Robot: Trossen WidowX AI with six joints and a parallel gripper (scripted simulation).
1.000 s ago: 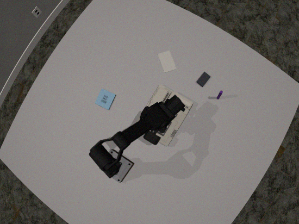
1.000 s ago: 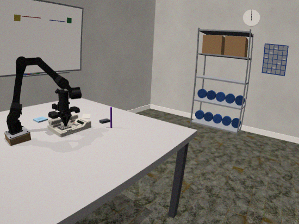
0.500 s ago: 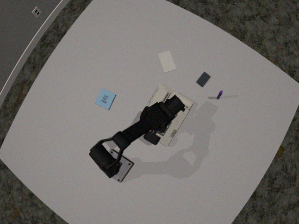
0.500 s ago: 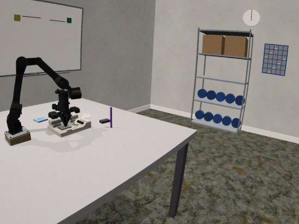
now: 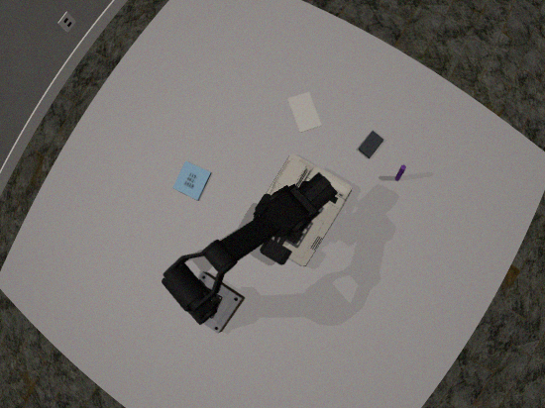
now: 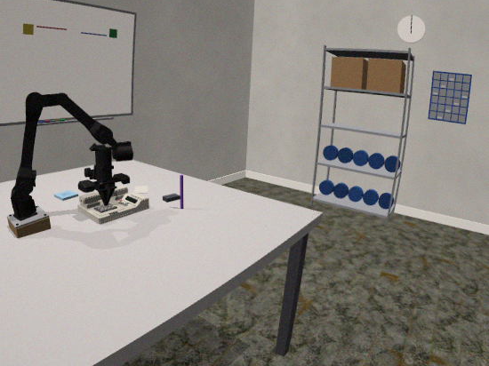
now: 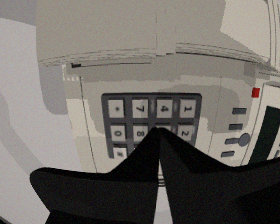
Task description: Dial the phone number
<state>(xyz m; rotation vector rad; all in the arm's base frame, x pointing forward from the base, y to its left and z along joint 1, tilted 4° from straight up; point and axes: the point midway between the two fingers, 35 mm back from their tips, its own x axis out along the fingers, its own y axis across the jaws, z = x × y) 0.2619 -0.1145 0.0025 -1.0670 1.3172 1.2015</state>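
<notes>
Now: hand 40 mm short of the beige desk phone, 10 mm to the right of it and 50 mm above it. The rest, counted from my hand: purple stick 220 mm ahead, 180 mm to the right; then handset 40 mm ahead, 70 mm to the left, 20 mm below; then white card 280 mm ahead, 110 mm to the left, 70 mm below.
</notes>
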